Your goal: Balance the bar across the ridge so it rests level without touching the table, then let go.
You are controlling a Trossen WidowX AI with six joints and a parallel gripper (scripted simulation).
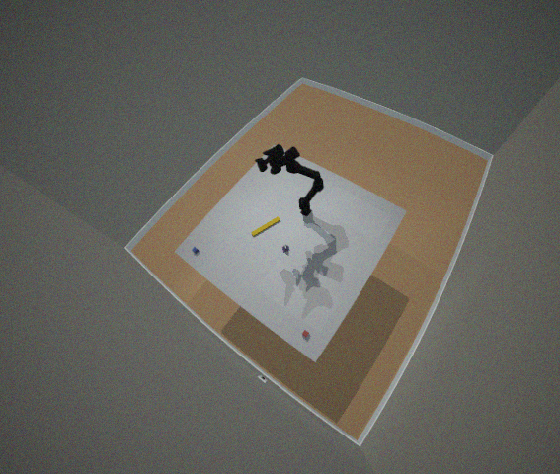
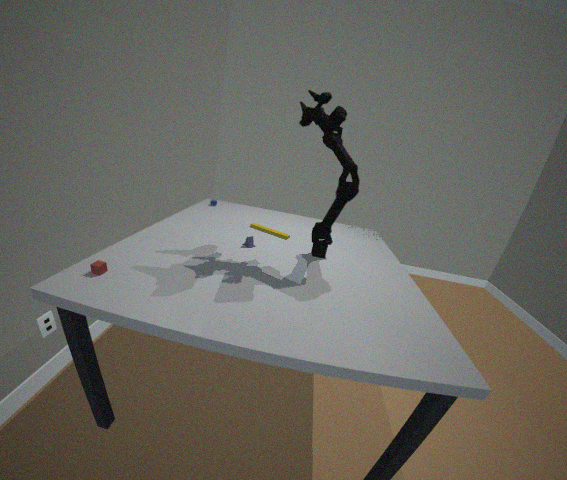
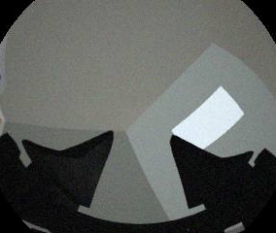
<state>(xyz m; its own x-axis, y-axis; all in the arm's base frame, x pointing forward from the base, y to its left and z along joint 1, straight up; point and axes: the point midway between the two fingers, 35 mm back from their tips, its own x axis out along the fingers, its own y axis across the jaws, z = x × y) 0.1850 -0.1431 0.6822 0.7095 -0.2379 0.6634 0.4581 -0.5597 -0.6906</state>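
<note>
The yellow bar is 70 cm below my gripper tip, 7 cm ahead of it and 3 cm to the right of it. Also, from my gripper tip: small red cube (69 cm below, 65 cm to the left, 53 cm ahead); then small blue cube (69 cm below, 53 cm ahead, 35 cm to the right).
</note>
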